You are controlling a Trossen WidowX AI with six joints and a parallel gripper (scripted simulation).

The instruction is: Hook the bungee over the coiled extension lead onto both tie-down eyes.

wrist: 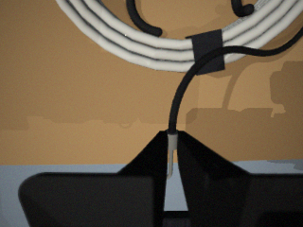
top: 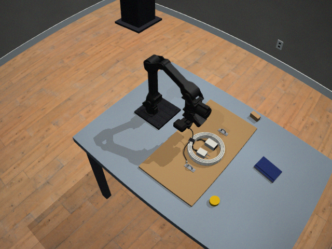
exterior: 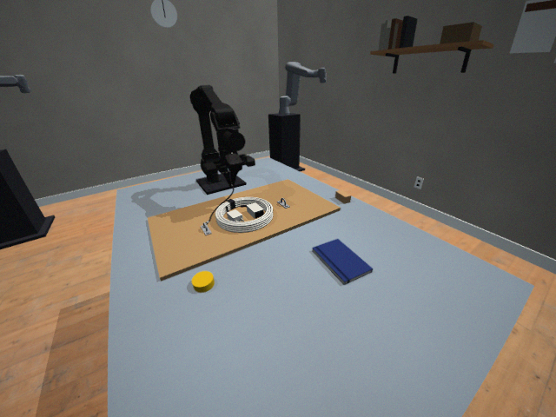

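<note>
Right now my hand is 130 mm short of the extension lead coil, 80 mm above it and 20 mm to the left of it. From my hand the other things lie so: yellow disc (340 mm ahead, 230 mm to the right, 100 mm below); then small wooden block (370 mm to the left, 230 mm ahead, 100 mm below).
</note>
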